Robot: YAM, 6 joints.
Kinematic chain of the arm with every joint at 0, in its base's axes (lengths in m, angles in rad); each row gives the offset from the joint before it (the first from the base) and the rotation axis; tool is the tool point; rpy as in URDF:
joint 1: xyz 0 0 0.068 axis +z
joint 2: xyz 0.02 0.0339 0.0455 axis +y
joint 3: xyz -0.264 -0.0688 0 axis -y
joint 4: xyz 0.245 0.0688 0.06 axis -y
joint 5: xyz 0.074 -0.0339 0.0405 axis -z
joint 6: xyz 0.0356 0 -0.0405 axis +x
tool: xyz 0 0 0 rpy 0 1.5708 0
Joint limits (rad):
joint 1: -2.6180..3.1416
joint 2: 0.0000..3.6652
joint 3: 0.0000..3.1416
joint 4: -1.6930..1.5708
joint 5: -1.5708..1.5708
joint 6: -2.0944..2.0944
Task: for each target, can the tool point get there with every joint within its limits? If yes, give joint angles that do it. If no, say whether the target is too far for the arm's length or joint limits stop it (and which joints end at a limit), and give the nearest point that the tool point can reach.
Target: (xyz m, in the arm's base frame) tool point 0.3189 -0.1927 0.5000
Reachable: yes | joints -0.4506 1.7557 1.7988 0.7096 1.3267 -1.3776
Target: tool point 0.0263 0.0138 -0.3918
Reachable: no: joint limits stop it (at a limit: joint 2) | nearest point 0.0581 0.0305 -0.3306 | short by 0.071 m
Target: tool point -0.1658 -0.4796 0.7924
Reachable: no: too far | nearest point -0.1258 -0.3639 0.6219 | short by 0.210 m
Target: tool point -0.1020 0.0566 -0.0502
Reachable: yes | joints 2.3441 2.5708 0.2532 0.6542 -1.2226 -0.2297
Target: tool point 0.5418 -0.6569 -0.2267
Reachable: no: too far | nearest point 0.3813 -0.4623 -0.1235 | short by 0.273 m
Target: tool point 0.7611 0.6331 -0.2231
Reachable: no: too far | nearest point 0.4699 0.3909 -0.0917 | short by 0.401 m
